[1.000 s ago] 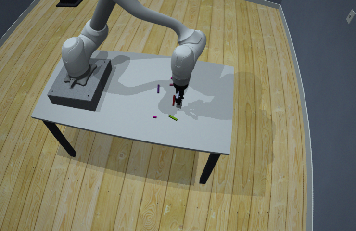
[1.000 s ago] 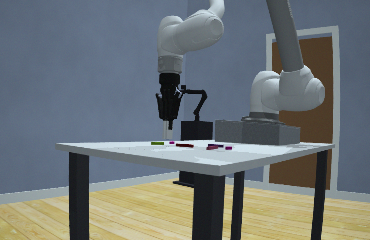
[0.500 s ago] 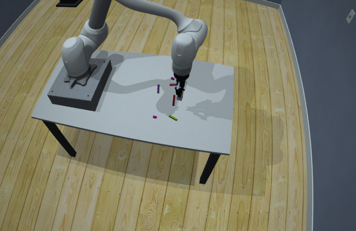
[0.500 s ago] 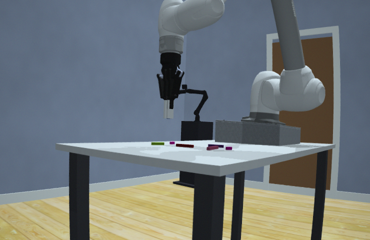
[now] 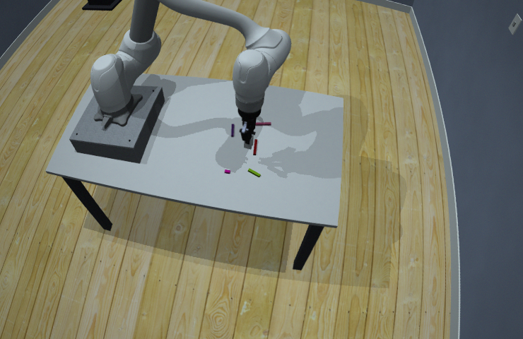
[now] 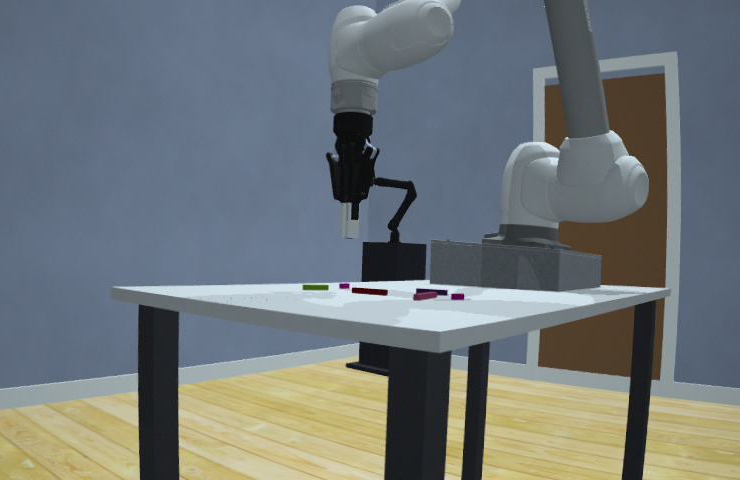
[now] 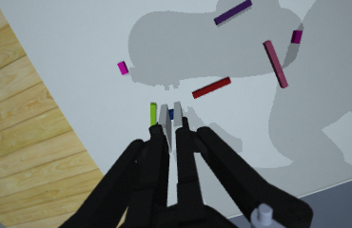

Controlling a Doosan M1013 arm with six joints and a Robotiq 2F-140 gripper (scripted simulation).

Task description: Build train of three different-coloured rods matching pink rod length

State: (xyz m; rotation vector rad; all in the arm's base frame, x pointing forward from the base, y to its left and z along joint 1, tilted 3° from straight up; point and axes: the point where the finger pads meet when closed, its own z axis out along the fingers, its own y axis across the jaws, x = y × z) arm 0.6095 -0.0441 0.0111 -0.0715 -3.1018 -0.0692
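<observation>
Right now my hand is 13 cm above the lime rod, 5 cm to the left of it and 4 cm short of it. The rest, counted from my hand: red rod 13 cm below, 7 cm to the left, 1 cm ahead; then blue rod 3 cm below; then purple rod 13 cm below, 12 cm to the left, 10 cm behind.
</observation>
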